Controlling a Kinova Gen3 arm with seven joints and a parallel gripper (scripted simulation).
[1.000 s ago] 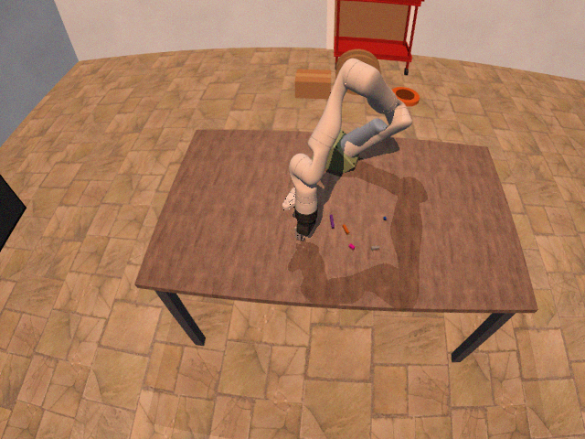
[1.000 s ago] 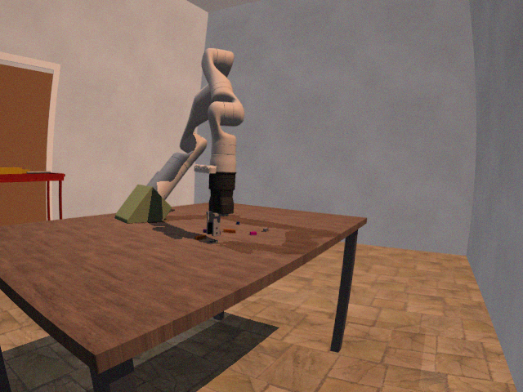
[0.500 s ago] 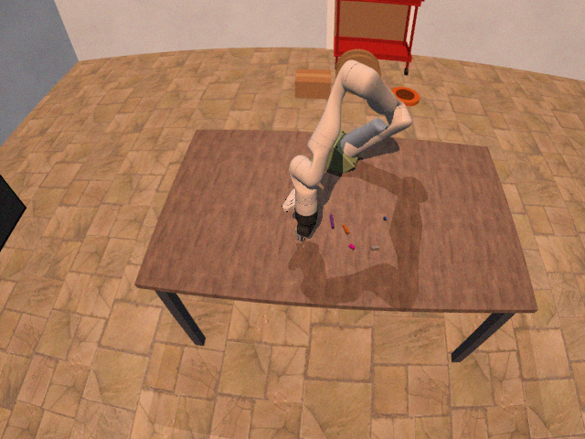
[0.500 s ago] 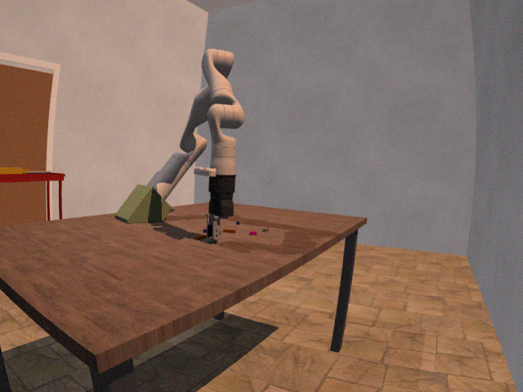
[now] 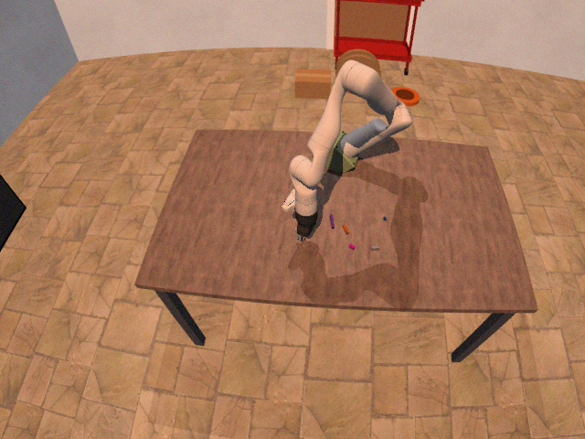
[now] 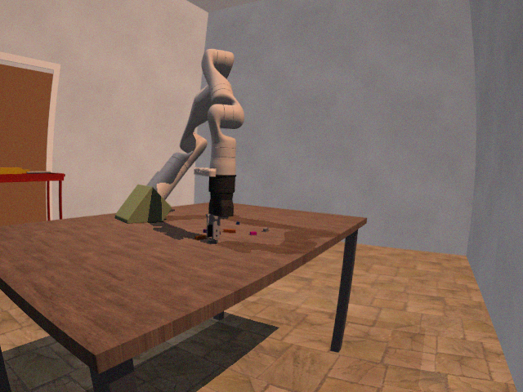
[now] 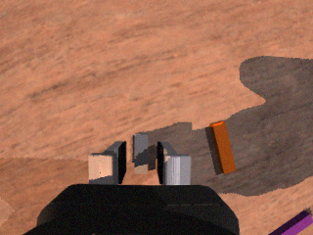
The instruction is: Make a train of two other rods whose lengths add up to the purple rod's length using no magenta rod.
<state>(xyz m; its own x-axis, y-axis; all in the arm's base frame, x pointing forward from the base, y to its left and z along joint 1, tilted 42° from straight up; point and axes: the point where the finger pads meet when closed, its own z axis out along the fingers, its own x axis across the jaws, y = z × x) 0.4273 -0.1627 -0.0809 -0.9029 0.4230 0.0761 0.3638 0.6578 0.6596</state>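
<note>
The orange rod lies 6 cm behind my hand, 2 cm to the left of it and 3 cm below it. The rest, counted from my hand: magenta rod 3 cm ahead, 19 cm to the left, 3 cm below; purple rod 9 cm behind, 12 cm to the left, 3 cm below; blue rod 11 cm behind, 33 cm to the left, 3 cm below.
</note>
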